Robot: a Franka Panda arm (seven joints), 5 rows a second.
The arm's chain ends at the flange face. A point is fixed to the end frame.
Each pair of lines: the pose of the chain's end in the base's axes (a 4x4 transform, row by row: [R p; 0 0 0 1], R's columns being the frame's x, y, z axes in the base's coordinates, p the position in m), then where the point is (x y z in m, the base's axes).
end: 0.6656 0.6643 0.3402 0.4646; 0.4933 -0.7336 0.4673 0.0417; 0.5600 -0.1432 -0.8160 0.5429; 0 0 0 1
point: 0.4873 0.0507 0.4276
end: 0.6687 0.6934 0.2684 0.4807; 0.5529 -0.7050 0.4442 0.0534; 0.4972 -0.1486 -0.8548 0.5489; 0 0 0 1
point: 0.4964 0.0580 0.4322
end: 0.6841 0.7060 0.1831 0.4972; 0.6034 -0.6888 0.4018 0.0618; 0.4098 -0.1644 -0.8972 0.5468; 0 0 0 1
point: 0.5035 0.0600 0.4291
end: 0.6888 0.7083 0.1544 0.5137; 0.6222 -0.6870 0.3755 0.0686; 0.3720 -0.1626 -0.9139 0.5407; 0 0 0 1
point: 0.5168 0.0632 0.4230
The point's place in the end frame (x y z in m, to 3 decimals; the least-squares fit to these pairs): -0.045 0.025 0.106
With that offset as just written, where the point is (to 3 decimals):
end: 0.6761 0.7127 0.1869 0.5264; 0.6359 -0.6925 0.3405 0.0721; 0.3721 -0.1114 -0.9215 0.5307; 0 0 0 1
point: 0.534 0.062 0.413
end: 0.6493 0.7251 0.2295 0.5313; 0.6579 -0.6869 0.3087 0.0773; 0.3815 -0.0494 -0.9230 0.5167; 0 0 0 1
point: 0.545 0.063 0.400
